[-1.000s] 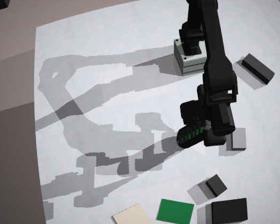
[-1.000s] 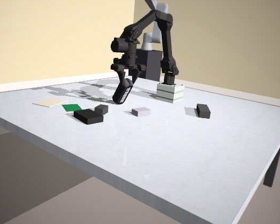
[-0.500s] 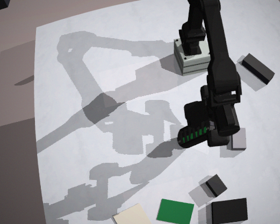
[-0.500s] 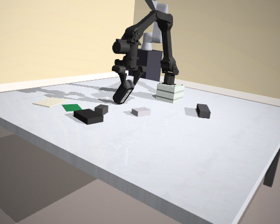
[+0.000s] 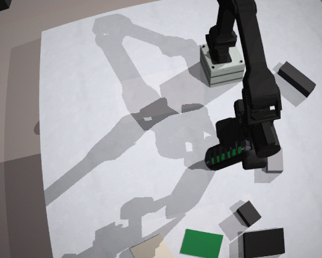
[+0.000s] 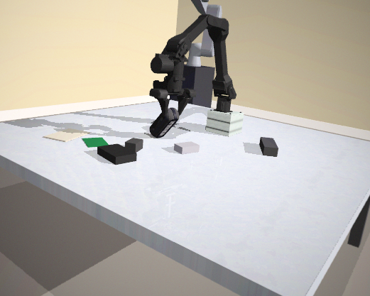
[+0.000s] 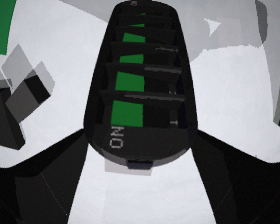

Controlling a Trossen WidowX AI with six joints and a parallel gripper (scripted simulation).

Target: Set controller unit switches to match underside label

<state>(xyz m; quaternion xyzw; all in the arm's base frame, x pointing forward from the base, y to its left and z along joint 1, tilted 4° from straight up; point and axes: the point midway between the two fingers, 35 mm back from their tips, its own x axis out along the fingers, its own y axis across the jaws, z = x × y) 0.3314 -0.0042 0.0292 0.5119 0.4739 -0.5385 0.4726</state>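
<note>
Now: gripper tip 20 mm short of the grey block, 100 mm to the right of it and 90 mm above it. Round my gripper tip: green card 230 mm ahead, 160 mm to the right, 110 mm below; dark flat box 270 mm ahead, 20 mm to the left, 90 mm below; small dark cube 170 mm ahead, 10 mm to the right, 90 mm below.
</note>
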